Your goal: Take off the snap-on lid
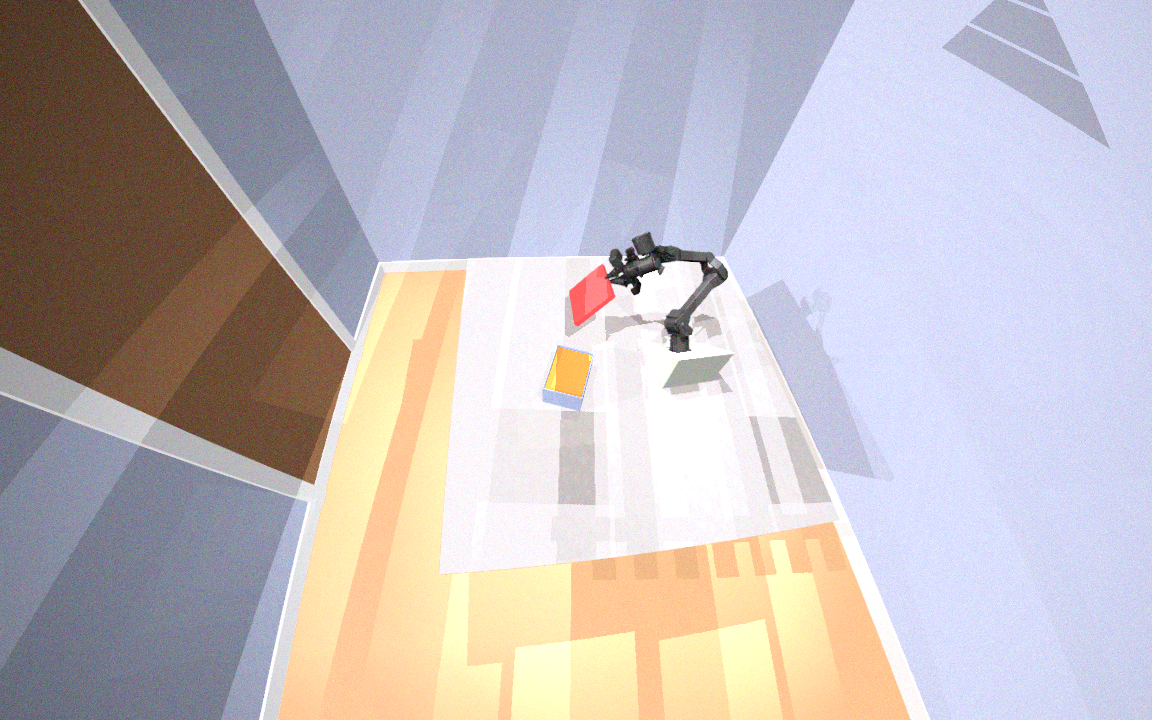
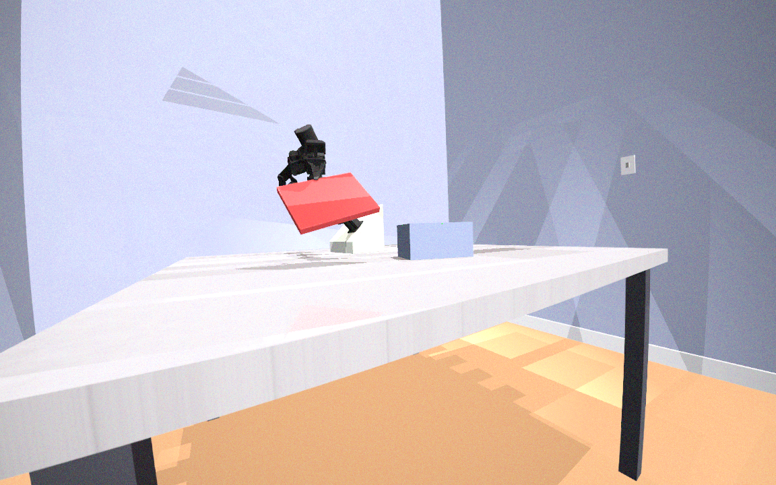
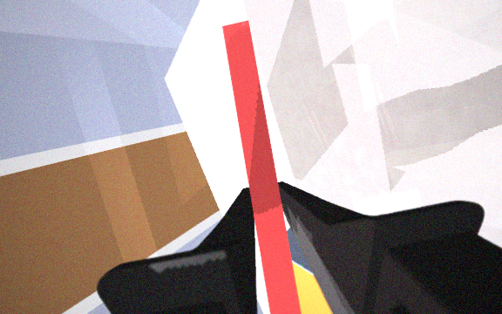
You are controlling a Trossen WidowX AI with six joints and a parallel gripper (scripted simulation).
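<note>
Right now my gripper tip is 6 cm short of the red lid, 5 cm above it and 1 cm to the right of it. Also, from my gripper tip: blue-grey storage box 28 cm to the left, 20 cm ahead, 18 cm below.
</note>
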